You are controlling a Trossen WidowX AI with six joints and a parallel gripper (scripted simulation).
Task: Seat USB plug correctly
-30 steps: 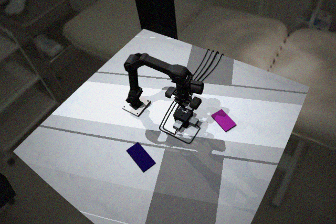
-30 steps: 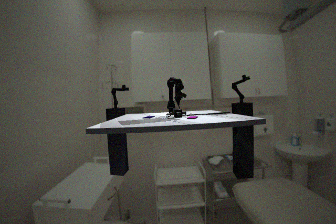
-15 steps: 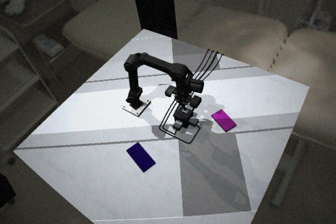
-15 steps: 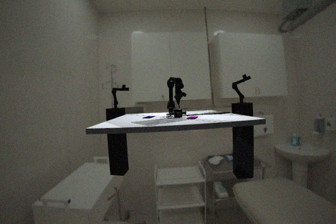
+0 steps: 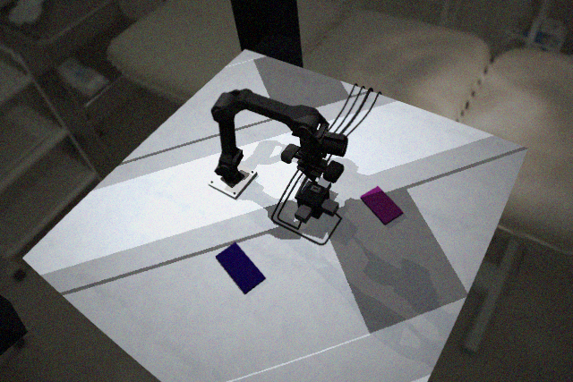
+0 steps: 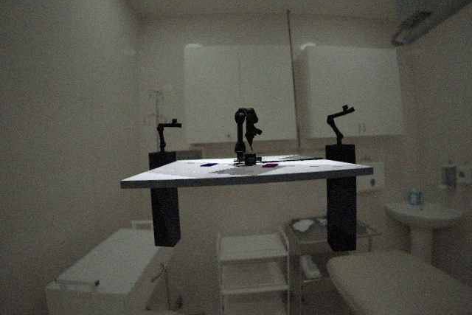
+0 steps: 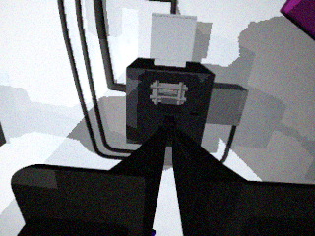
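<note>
The dark USB plug is 20 mm below my gripper tip. The rest, counted from my gripper tip: magenta card: 170 mm ahead, 130 mm to the left, 130 mm below; then dark blue card: 330 mm to the right, 130 mm below, 20 mm behind.
</note>
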